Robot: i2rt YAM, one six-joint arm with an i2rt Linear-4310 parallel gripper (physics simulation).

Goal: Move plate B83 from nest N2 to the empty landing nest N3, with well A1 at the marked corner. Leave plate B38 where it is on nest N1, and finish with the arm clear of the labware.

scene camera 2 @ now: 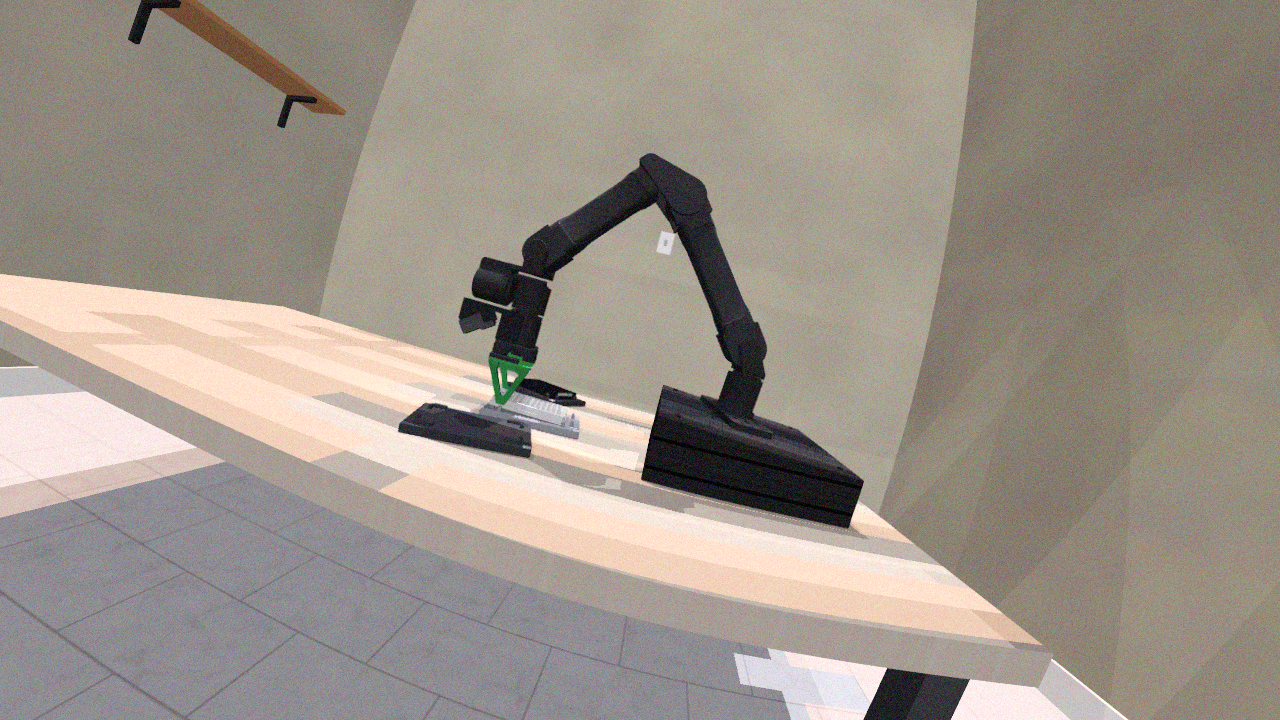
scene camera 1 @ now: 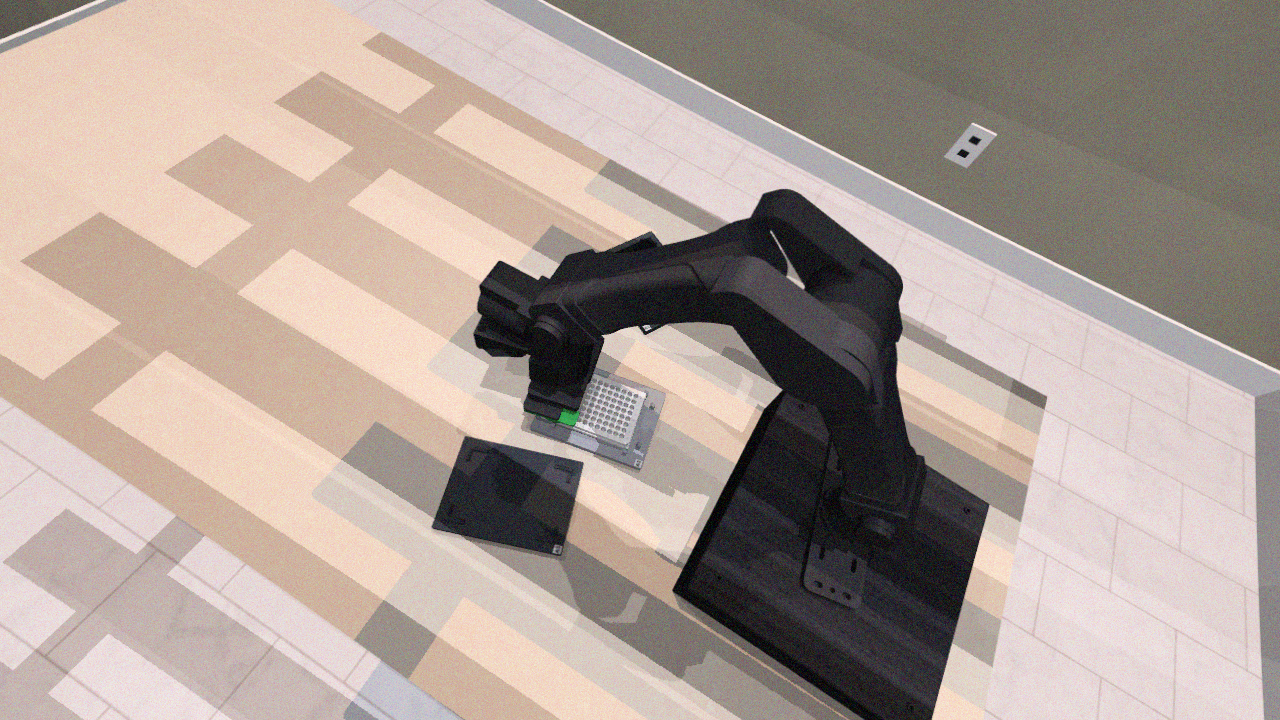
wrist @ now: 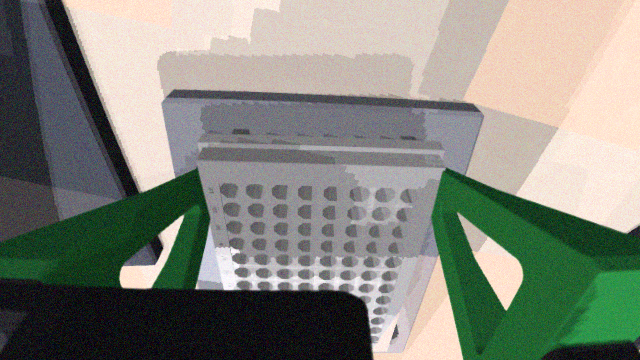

Labels:
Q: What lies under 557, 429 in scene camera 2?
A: A grey nest.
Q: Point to a grey nest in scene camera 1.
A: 634, 456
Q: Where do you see a grey nest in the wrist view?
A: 188, 114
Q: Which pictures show my gripper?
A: Scene camera 2, scene camera 1 and the wrist view: all of them.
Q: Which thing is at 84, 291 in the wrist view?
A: My gripper.

